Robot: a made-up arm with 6 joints.
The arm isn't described. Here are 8 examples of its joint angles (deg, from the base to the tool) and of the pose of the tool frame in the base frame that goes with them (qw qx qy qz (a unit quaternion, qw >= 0); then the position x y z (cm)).
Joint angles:
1: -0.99 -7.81 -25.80 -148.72 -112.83 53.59
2: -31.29 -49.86 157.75 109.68 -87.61 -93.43
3: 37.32 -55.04 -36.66 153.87 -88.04 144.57
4: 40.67 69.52 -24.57 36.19 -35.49 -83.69
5: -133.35 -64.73 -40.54 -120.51 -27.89 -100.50
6: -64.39 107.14 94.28 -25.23 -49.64 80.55
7: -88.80 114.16 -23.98 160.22 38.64 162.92
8: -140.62 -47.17 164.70 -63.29 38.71 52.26
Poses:
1: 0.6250 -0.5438 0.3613 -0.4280 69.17 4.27 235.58
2: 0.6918 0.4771 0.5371 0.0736 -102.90 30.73 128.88
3: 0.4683 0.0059 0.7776 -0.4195 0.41 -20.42 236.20
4: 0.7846 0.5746 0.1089 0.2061 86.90 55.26 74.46
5: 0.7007 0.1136 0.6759 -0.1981 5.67 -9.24 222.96
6: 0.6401 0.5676 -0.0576 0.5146 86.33 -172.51 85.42
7: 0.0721 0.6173 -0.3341 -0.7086 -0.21 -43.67 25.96
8: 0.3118 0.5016 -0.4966 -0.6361 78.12 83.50 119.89
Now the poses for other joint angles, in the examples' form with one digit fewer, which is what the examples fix.
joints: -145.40 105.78 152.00 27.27 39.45 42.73
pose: 0.797 -0.338 0.487 -0.111 -117.7 -88.0 188.9
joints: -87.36 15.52 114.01 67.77 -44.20 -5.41
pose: 0.803 -0.578 -0.144 0.007 -19.1 -15.5 300.5
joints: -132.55 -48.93 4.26 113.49 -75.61 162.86
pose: 0.065 -0.887 -0.104 0.445 4.0 38.9 260.2
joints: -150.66 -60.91 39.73 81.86 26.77 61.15
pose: 0.258 -0.110 0.793 -0.541 94.1 41.2 254.3
